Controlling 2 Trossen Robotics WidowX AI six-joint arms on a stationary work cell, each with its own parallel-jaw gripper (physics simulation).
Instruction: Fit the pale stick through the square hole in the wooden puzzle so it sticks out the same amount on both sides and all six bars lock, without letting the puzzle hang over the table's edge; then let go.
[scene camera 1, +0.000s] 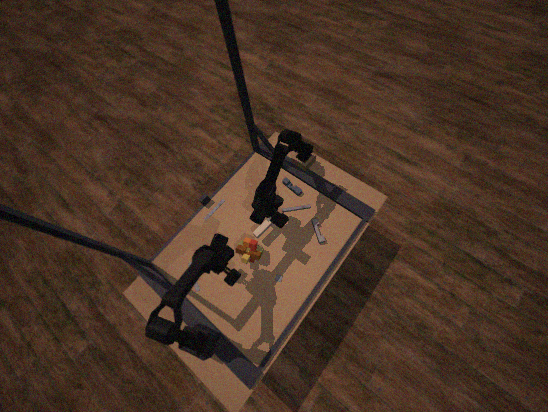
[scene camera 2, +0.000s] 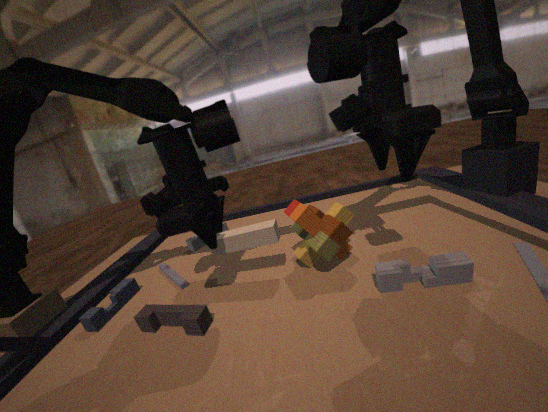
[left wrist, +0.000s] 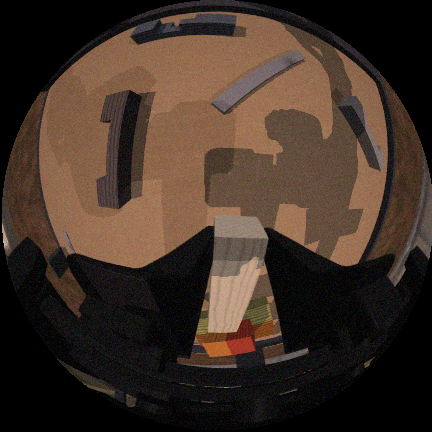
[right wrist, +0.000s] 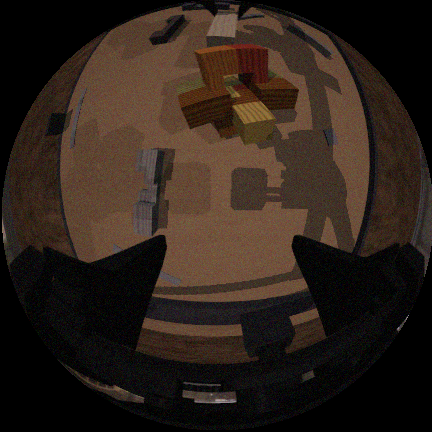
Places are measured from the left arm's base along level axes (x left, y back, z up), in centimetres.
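Pixels of known places: left gripper, fingertip midpoint: (scene camera 1: 271, 219) (scene camera 2: 217, 243) (left wrist: 238, 233); right gripper, fingertip midpoint: (scene camera 1: 225, 269) (scene camera 2: 393, 175) (right wrist: 231, 242); left arm's base at its link origin: (scene camera 1: 303, 156) (scene camera 2: 17, 306); right arm's base at its link origin: (scene camera 1: 198, 342) (scene camera 2: 498, 146) (right wrist: 270, 347).
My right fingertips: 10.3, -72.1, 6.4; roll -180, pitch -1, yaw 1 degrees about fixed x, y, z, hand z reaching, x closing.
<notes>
Ahead of a thing's pixels: the offset from my right fingertips to its top centre, as dx, dy, dz.
The puzzle (scene camera 1: 249, 250) (scene camera 2: 322, 232) of orange, red, brown, green and yellow bars stands on the table, well inside its edges. Its square hole shows between the bars in the right wrist view. The pale stick {-0.7, +26.5, -3.2} (scene camera 1: 262, 228) (scene camera 2: 250, 237) (left wrist: 235, 295) (right wrist: 222, 27) is roughly level above the table. Its free end points at the puzzle's orange-red side, with a small gap between in scene camera 2. My left gripper (scene camera 2: 215, 241) (left wrist: 238, 233) is shut on the stick's other end. My right gripper (scene camera 2: 395, 171) (right wrist: 231, 242) is open and empty, above the table beyond the puzzle's yellow bar.
A pale grey notched block {-10.6, +1.2, -9.9} (scene camera 2: 447, 270) (right wrist: 146, 215) lies on the puzzle's other side from the left arm. A dark notched block {-11.8, +38.1, -9.9} (scene camera 2: 172, 320) (left wrist: 119, 150) and a flat grey bar {+3.8, +46.5, -11.9} (scene camera 1: 296, 208) (scene camera 2: 173, 276) (left wrist: 257, 80) lie near the left arm. A dark rail edges the table.
</notes>
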